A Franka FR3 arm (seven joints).
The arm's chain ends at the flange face. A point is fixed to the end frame.
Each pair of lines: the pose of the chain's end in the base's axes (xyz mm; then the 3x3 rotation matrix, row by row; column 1 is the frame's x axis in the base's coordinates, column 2 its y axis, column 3 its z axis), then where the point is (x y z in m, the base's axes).
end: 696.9 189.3 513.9; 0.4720 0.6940 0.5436; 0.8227 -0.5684 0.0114; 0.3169 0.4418 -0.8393
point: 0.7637 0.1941 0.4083
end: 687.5 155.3 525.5; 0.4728 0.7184 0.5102; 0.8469 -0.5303 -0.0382; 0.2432 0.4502 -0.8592
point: 0.7501 0.1538 0.4172
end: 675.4 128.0 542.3; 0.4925 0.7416 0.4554; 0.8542 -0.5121 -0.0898; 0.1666 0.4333 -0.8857
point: 0.7311 0.1200 0.4306
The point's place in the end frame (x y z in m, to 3 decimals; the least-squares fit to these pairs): 0.002 -0.003 0.125
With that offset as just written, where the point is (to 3 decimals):
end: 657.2 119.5 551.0; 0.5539 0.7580 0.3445; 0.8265 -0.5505 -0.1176; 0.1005 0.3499 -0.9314
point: 0.699 0.108 0.434
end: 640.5 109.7 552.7; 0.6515 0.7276 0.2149; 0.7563 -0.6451 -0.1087; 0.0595 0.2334 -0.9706
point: 0.666 0.100 0.431
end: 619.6 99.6 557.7; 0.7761 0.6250 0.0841; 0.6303 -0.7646 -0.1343; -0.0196 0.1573 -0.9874
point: 0.630 0.086 0.434
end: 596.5 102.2 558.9; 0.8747 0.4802 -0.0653; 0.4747 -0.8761 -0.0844; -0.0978 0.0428 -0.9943
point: 0.589 0.095 0.434
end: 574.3 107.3 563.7; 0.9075 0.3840 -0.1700; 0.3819 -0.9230 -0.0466; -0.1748 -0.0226 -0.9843
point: 0.554 0.105 0.440
